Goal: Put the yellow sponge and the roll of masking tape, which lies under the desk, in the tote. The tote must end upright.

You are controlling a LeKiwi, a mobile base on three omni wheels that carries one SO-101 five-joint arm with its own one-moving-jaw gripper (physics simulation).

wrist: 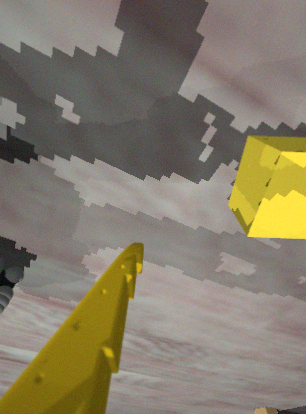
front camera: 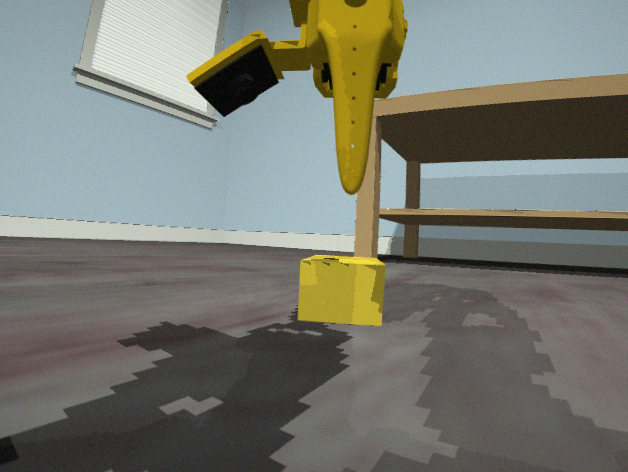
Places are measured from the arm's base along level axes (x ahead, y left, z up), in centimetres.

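Where they show: hand, its tool point: point(wrist: 142, 254) point(front camera: 351, 184).
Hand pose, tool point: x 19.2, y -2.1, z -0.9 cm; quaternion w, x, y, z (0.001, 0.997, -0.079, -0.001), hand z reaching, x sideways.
Note:
Each offset is from my tool point to the top centre of the thing.
The yellow sponge @(dx +11.0, dy -1.3, dz -4.0 cm) point(front camera: 341, 291) point(wrist: 273, 187) is a blocky cuboid resting on the floor, in front of the desk's front left leg. My gripper point(front camera: 351, 183) hangs well above the sponge and is open and empty. In the wrist view only one notched jaw point(wrist: 134, 257) shows, and the sponge lies off to its right, apart from it. The masking tape roll and the tote are not in view.
A wooden desk point(front camera: 506, 97) with a lower shelf point(front camera: 506, 217) stands at the right, its front leg @(dx +72.1, dy -15.5, dz +32.0 cm) point(front camera: 367, 214) just behind the sponge. A blue wall with a window blind point(front camera: 147, 51) is at the back. Blocky shadows cover the floor.

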